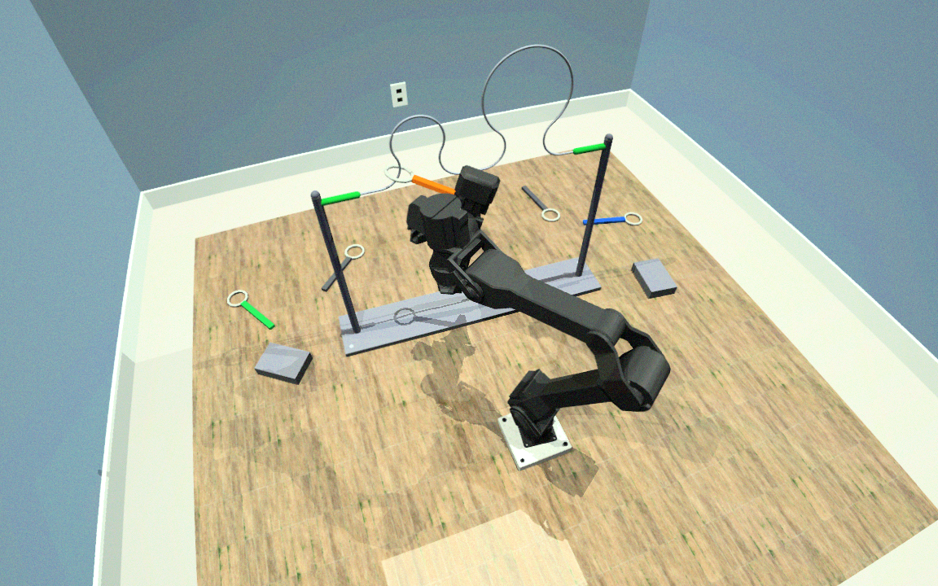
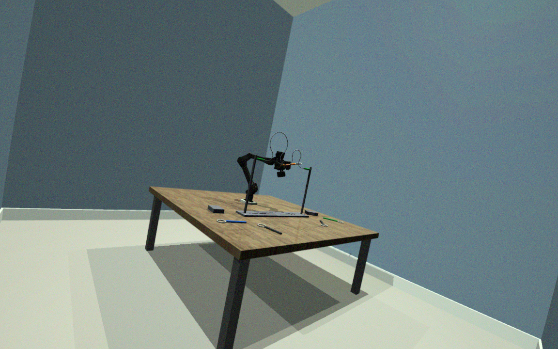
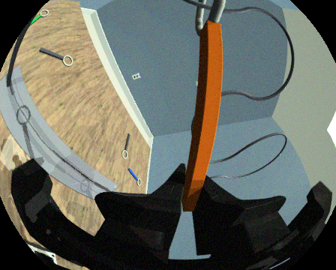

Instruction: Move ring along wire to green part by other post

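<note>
The ring with orange handle is 1 cm ahead of my gripper tip, 9 cm to the left of it and 3 cm above it.
</note>
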